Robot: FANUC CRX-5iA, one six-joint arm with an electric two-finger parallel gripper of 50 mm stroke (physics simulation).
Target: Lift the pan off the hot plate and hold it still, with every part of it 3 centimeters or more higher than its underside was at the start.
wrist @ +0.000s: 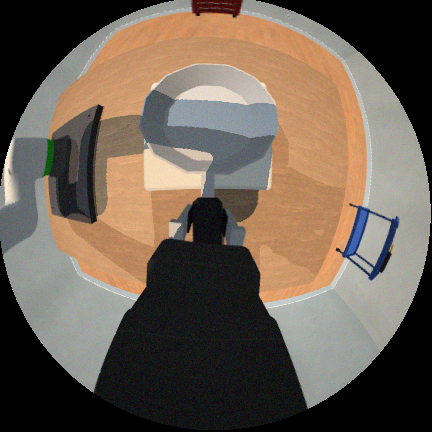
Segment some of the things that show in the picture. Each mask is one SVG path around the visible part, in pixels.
My gripper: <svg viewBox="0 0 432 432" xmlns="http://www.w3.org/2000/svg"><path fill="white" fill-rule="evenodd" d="M187 203L177 219L171 218L169 220L168 238L161 240L147 261L146 286L132 307L126 310L116 329L100 368L93 393L109 403L145 419L177 427L203 430L238 429L262 425L289 417L307 409L298 377L278 324L269 315L259 297L260 272L249 249L242 246L245 228L237 225L229 208L222 208L221 231L222 236L225 237L226 244L184 240L186 232L189 232L192 223L193 205Z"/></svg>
A grey pan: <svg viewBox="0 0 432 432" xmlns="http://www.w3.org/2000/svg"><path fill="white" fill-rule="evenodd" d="M194 63L166 74L148 92L143 100L138 127L153 156L186 174L201 173L200 197L197 197L192 202L192 241L221 244L222 202L217 197L214 197L214 174L230 174L264 156L278 132L276 104L272 96L256 77L228 64Z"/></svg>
A cream hot plate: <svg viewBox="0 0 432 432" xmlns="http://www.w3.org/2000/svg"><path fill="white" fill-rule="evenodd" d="M272 143L262 158L230 174L214 174L214 188L268 190L271 187ZM144 140L143 178L146 190L201 188L201 173L186 174L153 156Z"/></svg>
